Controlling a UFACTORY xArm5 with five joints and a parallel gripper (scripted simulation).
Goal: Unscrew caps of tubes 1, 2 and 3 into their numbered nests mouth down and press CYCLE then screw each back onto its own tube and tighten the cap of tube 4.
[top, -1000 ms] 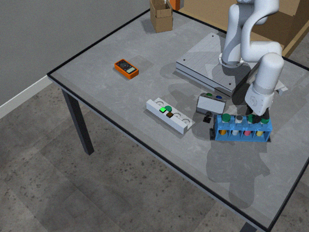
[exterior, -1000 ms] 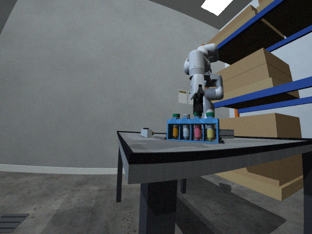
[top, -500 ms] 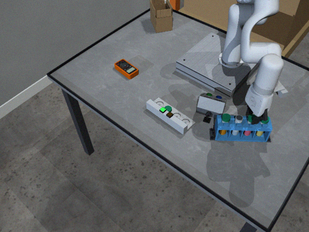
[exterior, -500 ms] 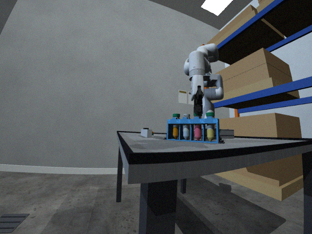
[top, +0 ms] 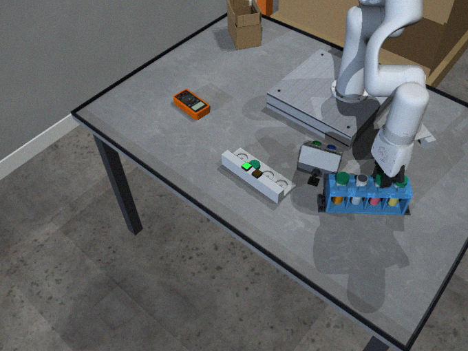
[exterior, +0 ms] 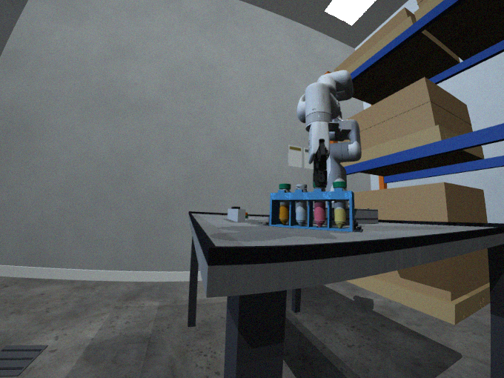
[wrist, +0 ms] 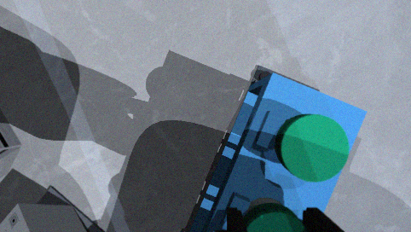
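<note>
Now: the threaded neck 30 mm ahead of my hand, 40 mm to the right of it and 20 mm below it. The rest, counted from my hand: green key: 50 mm behind, 230 mm to the right, 70 mm below; blue key: 60 mm behind, 180 mm to the right, 70 mm below; key housing: 40 mm behind, 210 mm to the right, 80 mm below.
</note>
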